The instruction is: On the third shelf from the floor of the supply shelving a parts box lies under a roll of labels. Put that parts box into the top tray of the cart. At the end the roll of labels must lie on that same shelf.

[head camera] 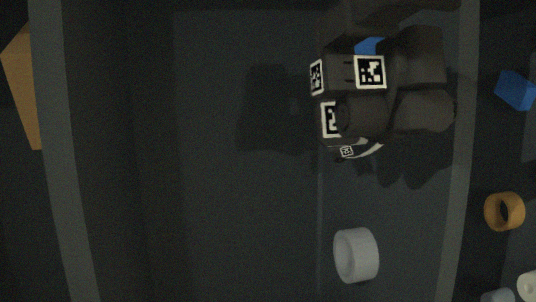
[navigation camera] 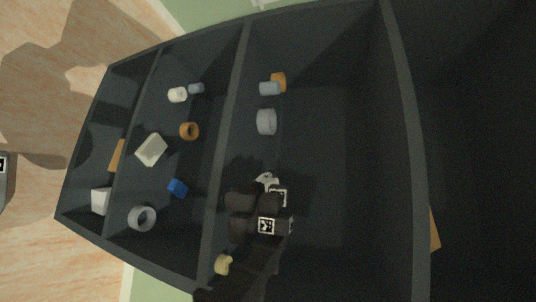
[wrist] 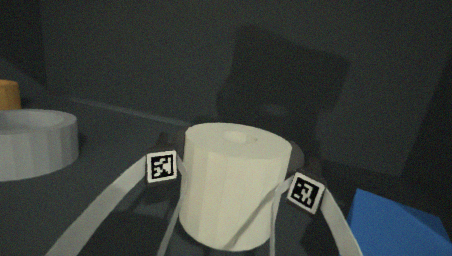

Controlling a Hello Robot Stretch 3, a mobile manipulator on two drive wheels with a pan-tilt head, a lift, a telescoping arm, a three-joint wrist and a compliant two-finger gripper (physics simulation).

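Frame: origin at the robot's base, x right, y ahead, z up, level; millimetres.
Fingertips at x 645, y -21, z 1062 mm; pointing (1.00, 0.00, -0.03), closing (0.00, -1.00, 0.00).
Note:
Offsets run from my fingertips to a thing's top centre. Level surfaces: height alone.
My gripper (head camera: 356,151) (navigation camera: 266,179) (wrist: 237,149) is shut on the roll of labels (wrist: 227,195), a cream cylinder with a hole in its top, held upright between the fingertips. The parts box, blue {dx -24, dy -126, dz -30 mm} (head camera: 368,46) (wrist: 397,227), sits on the third shelf {dz -70 mm} (head camera: 400,215) (wrist: 120,150), to the right of the gripper in the wrist view and apart from the roll. The wrist partly covers it in the head view, and it is hidden in the navigation view. Whether the roll's bottom touches the shelf I cannot tell. The cart cannot be made out.
A light grey ring {dx +39, dy +243, dz -22 mm} (head camera: 357,255) (navigation camera: 266,121) (wrist: 40,145) stands on the same shelf, left of the gripper in the wrist view. Beyond it are a grey-blue cylinder {dx +23, dy +373, dz +0 mm} (navigation camera: 269,88) and an orange piece {dx +171, dy +466, dz -20 mm} (navigation camera: 280,80) (wrist: 9,95). A pale yellow roll {dx -218, dy -189, dz -45 mm} (navigation camera: 223,264) is near the shelf's other end. Dividing boards (navigation camera: 216,175) (navigation camera: 410,100) bound the shelf.

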